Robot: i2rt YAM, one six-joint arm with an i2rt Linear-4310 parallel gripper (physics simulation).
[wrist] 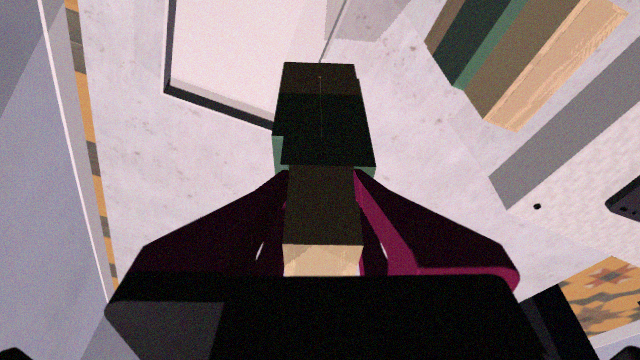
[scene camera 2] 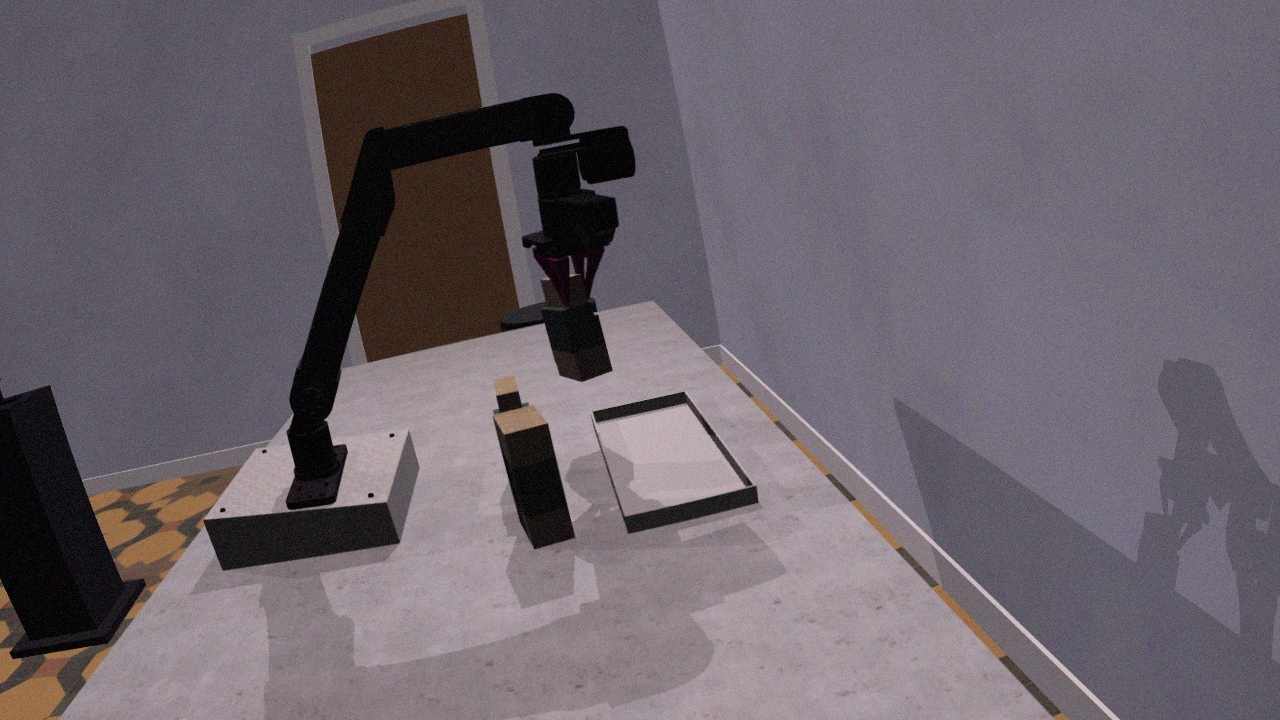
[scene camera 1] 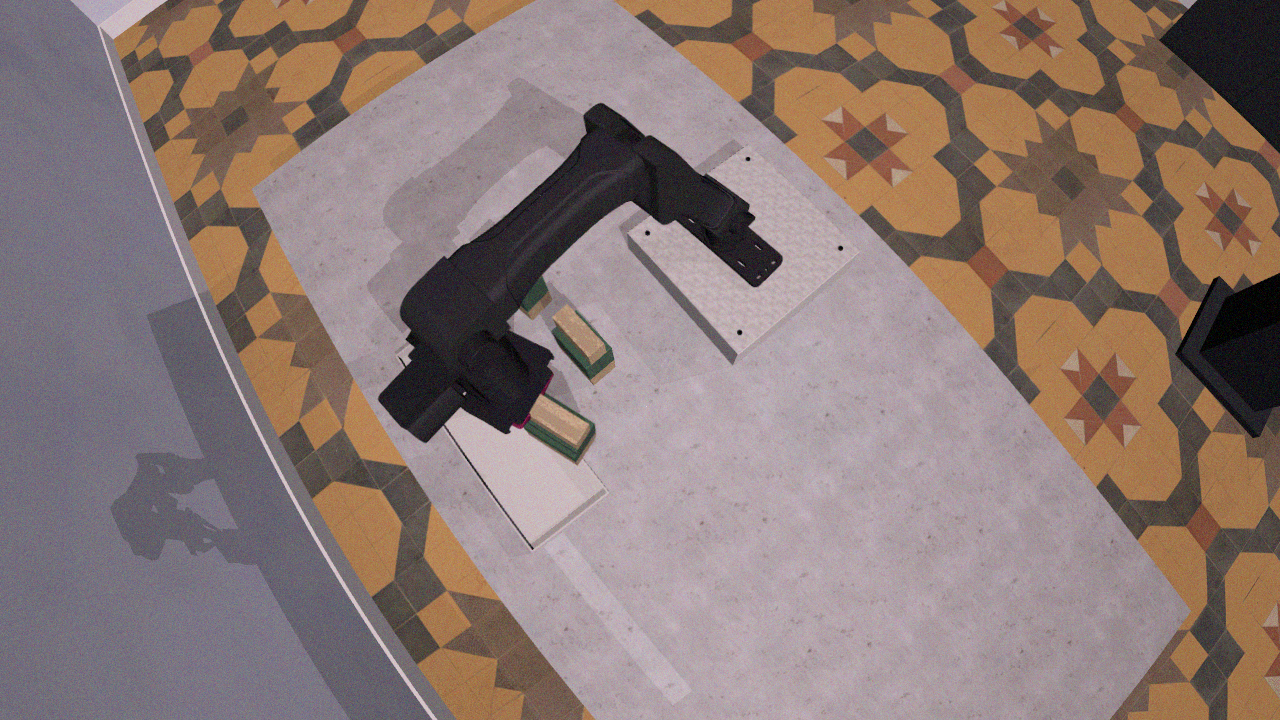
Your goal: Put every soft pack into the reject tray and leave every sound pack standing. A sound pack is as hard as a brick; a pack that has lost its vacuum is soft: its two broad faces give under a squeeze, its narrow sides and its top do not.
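Seen in the pictures: gripper, fingertip midpoint: (wrist: 321, 181) (scene camera 2: 576, 301) (scene camera 1: 532, 406); arm's base, link origin: (scene camera 2: 319, 478) (scene camera 1: 724, 235).
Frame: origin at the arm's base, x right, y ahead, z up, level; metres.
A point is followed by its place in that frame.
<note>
My gripper (scene camera 1: 535, 402) @[x -0.039, y 0.407, z 0.146 m] (scene camera 2: 577, 301) @[x -0.039, y 0.407, z 0.146 m] (wrist: 321, 181) @[x -0.039, y 0.407, z 0.146 m] is shut on a tan and green pack (scene camera 1: 563, 434) @[x -0.099, y 0.402, z 0.177 m] (scene camera 2: 578, 342) @[x -0.028, y 0.398, z 0.093 m] (wrist: 325, 130) @[x -0.032, y 0.408, z 0.115 m]. It holds the pack upright and raised above the table, past the far end of the reject tray (scene camera 1: 537, 492) @[x -0.084, y 0.494, z -0.065 m] (scene camera 2: 689, 512) @[x 0.242, y 0.445, z -0.059 m] (wrist: 217, 109) @[x -0.152, y 0.500, z -0.051 m] in scene view 2. The pack's gripped upper part is narrower than its green band. The tray shows no pack in it. A second pack (scene camera 1: 581, 344) @[x 0.001, y 0.299, z 0.072 m] (scene camera 2: 507, 394) @[x 0.060, y 0.287, z 0.070 m] (wrist: 525, 55) @[x 0.022, y 0.303, z 0.064 m] stands upright, a green ledge along its side. A third pack (scene camera 1: 534, 297) @[x 0.135, y 0.290, z -0.004 m] (scene camera 2: 537, 474) @[x 0.216, y 0.295, z 0.019 m] also stands, partly hidden by the arm in scene view 1.
The arm's pale base block (scene camera 1: 787, 259) @[x -0.102, y -0.040, z 0.006 m] (scene camera 2: 299, 541) @[x 0.106, y -0.031, z -0.043 m] (wrist: 565, 215) @[x -0.131, y 0.059, z 0.000 m] is across the standing packs from the tray. The wall (scene camera 2: 1029, 223) rises beyond the tray's outer side. A dark pedestal (scene camera 2: 53, 537) stands on the tiled floor off the table.
</note>
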